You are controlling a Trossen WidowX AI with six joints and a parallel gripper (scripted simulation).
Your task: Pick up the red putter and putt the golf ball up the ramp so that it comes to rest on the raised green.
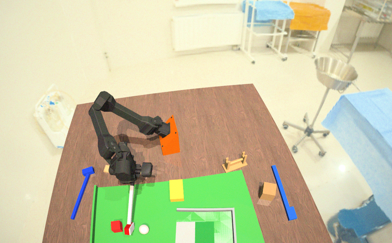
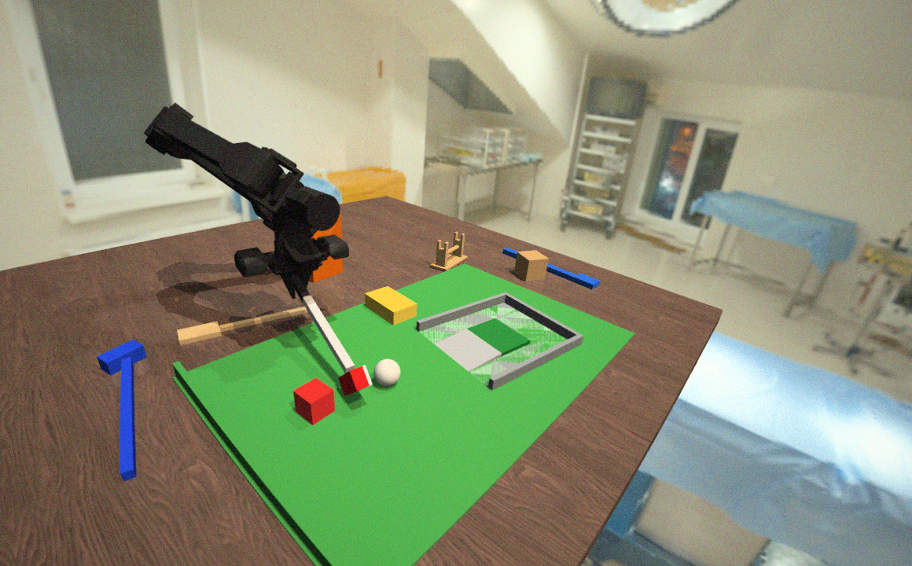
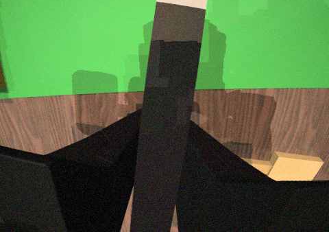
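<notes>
The yellow block lies 180 mm to the left of my gripper tip, 60 mm below it and 40 mm ahead of it. Also, from my gripper tip: white golf ball: 220 mm ahead, 50 mm below, 40 mm to the left; red cube: 210 mm ahead, 80 mm to the right, 50 mm below; red putter: 120 mm ahead, 10 mm to the right, 10 mm below.
</notes>
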